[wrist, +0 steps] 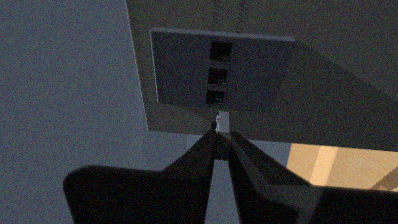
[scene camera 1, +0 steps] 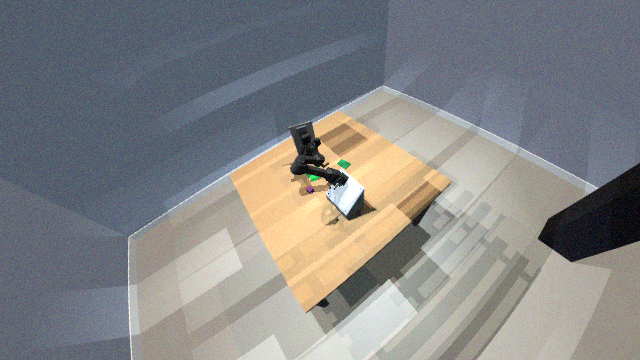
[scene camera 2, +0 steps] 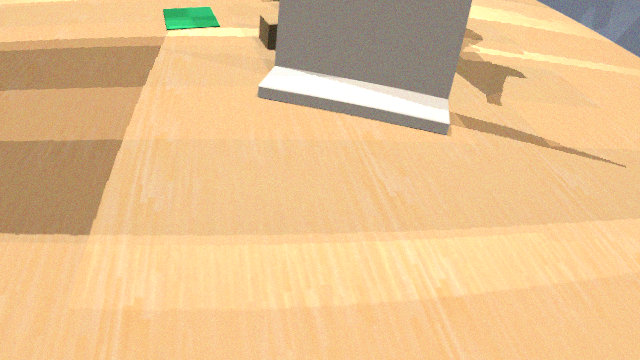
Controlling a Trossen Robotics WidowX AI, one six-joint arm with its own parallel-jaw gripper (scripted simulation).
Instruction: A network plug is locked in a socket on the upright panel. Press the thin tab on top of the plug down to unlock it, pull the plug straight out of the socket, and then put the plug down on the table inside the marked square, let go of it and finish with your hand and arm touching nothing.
Note:
In view: my gripper (wrist: 221, 137) and a grey upright panel (scene camera 2: 399, 69).

